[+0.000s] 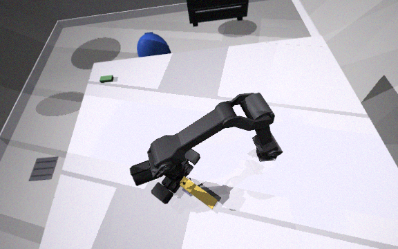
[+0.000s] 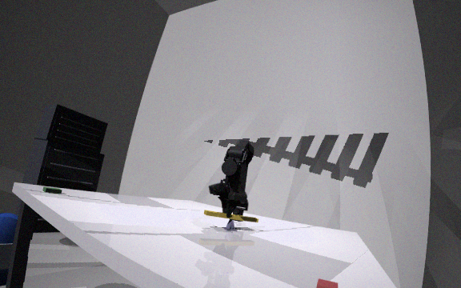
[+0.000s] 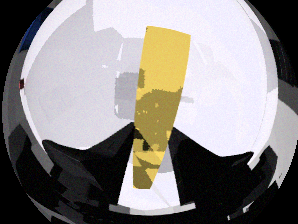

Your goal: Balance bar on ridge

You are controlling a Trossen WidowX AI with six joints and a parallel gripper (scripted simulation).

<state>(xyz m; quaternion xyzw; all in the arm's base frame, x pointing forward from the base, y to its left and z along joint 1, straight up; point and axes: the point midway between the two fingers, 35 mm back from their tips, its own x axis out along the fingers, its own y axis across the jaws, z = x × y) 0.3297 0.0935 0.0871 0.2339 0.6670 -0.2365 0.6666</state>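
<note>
The yellow bar is 20 mm to the left of my gripper tip and 20 mm behind it. The rest, counted from my gripper tip: red block: 410 mm to the left, 410 mm ahead, 40 mm below; green block: 590 mm to the right, 410 mm ahead, 40 mm below.
</note>
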